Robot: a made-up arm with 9 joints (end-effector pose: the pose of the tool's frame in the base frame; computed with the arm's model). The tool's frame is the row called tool.
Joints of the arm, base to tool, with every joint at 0 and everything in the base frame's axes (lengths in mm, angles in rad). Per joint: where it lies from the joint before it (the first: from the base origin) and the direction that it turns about. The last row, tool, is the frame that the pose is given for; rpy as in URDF.
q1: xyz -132 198 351 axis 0.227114 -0.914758 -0.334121
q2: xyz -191 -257 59 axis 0 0 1
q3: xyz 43 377 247 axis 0 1 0
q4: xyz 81 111 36 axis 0.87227 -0.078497 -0.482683
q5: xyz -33 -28 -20 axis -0.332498 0.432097 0.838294
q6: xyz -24 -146 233 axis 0.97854 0.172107 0.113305
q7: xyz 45 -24 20 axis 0 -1 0
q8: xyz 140 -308 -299 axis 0.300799 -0.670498 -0.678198
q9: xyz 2 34 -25 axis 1 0 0
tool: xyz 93 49 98 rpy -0.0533 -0.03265 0.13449
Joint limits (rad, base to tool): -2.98..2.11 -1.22..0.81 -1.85..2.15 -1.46..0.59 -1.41..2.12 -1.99..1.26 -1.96..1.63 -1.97..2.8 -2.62..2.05
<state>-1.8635 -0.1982 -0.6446 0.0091 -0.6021 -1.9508 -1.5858 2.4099 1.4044</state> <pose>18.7 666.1 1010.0 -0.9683 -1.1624 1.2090</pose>
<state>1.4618 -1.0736 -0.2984 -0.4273 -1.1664 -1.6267 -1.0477 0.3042 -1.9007</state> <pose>-391.8 671.5 324.2 0.9975 2.0712 -0.5060</pose>
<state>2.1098 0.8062 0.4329 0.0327 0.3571 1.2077 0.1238 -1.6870 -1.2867</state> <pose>-49.2 662.6 -58.8 -2.0884 -1.1435 1.2829</pose>
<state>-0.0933 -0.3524 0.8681 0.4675 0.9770 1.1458 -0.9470 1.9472 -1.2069</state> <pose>-285.0 328.5 504.2 -0.3031 2.1340 0.0895</pose>
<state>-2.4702 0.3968 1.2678 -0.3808 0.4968 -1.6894 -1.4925 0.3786 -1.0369</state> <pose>-341.3 570.6 -13.7 0.0863 0.8985 -2.2569</pose>
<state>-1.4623 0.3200 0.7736 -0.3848 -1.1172 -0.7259 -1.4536 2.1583 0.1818</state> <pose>516.2 455.2 999.2 -1.7290 -0.2528 0.2756</pose>
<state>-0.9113 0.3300 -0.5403 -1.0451 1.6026 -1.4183 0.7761 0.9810 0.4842</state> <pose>-556.7 966.1 668.7 -0.8078 -0.6753 -2.7467</pose>
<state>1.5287 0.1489 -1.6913 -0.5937 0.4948 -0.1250 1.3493 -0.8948 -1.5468</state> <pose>-1054.4 805.8 230.1 0.9335 -0.2044 1.9072</pose>
